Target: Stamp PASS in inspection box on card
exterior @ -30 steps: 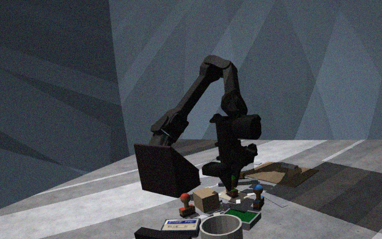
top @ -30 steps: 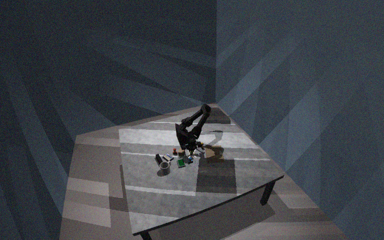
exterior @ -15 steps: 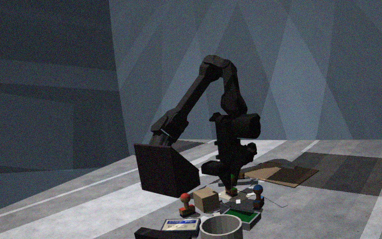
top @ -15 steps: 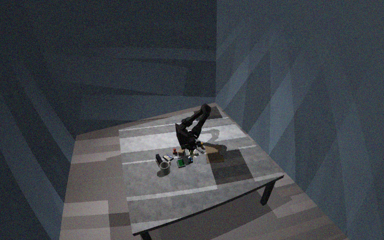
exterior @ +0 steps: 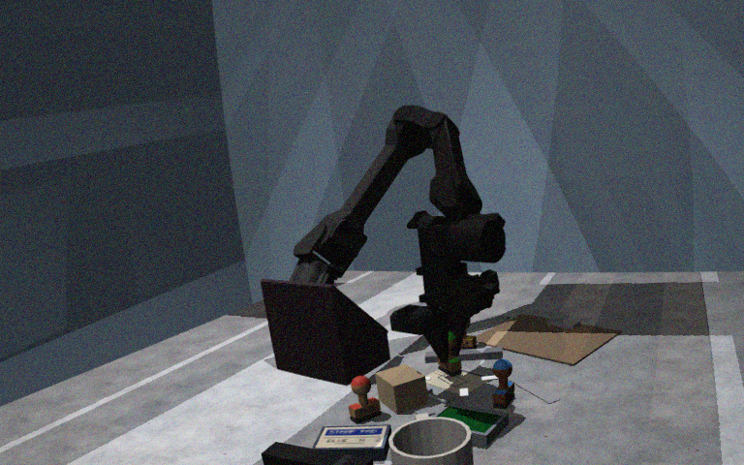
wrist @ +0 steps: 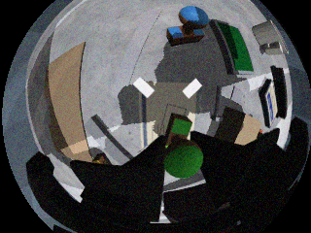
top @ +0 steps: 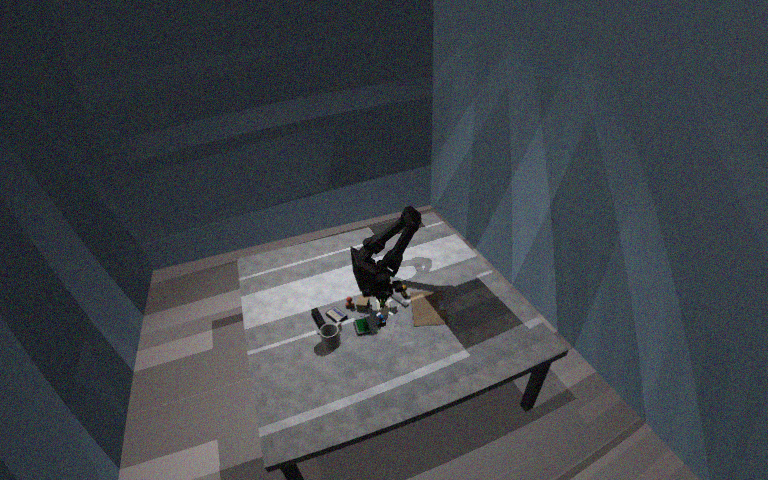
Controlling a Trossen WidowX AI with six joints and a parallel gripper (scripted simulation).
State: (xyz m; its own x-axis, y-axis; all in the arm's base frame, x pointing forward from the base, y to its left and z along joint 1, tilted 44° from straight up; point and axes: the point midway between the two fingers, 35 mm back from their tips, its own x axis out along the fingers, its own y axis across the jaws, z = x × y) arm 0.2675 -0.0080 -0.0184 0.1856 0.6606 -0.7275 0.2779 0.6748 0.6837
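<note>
My gripper tip is 40 mm above the card and 10 mm to the right of it. The rest, counted from my gripper tip: wooden cube (80 mm to the right, 50 mm behind, 10 mm below); then grey bar (90 mm to the left, 30 mm below, 10 mm behind); then green-knobbed stamp (right at my gripper tip).
</note>
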